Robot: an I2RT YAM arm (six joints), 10 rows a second.
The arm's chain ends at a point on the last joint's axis. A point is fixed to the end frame.
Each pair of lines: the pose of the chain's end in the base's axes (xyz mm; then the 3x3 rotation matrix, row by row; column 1 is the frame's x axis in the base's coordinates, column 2 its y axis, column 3 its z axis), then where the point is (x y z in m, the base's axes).
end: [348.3 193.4 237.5], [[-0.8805 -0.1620 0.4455], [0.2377 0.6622 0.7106], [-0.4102 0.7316 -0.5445]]
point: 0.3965 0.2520 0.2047
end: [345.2 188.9 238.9], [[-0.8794 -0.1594 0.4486], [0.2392 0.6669 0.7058], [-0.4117 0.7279 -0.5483]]
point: 0.3936 0.2472 0.2058
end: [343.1 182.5 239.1], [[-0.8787 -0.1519 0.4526], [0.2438 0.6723 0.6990], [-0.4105 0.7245 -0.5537]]
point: 0.3919 0.2402 0.2055
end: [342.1 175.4 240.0], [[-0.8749 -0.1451 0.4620], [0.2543 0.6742 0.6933], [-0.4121 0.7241 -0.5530]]
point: 0.3916 0.2325 0.2065
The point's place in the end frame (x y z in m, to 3 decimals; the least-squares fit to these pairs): -0.015 0.007 0.081
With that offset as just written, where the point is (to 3 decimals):
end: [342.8 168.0 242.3], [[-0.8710 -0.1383 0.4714], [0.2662 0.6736 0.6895], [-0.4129 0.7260 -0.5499]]
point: 0.393 0.225 0.209
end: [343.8 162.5 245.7], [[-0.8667 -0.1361 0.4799], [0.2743 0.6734 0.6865], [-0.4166 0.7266 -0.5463]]
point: 0.395 0.219 0.213
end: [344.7 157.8 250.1], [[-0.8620 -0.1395 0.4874], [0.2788 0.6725 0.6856], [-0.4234 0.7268 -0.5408]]
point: 0.396 0.214 0.218
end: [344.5 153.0 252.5], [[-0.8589 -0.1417 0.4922], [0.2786 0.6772 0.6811], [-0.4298 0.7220 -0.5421]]
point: 0.396 0.209 0.220
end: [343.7 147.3 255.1], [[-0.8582 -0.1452 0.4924], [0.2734 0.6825 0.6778], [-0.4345 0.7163 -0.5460]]
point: 0.395 0.203 0.222
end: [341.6 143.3 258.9], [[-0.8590 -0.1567 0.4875], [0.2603 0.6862 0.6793], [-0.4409 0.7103 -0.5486]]
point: 0.393 0.199 0.226
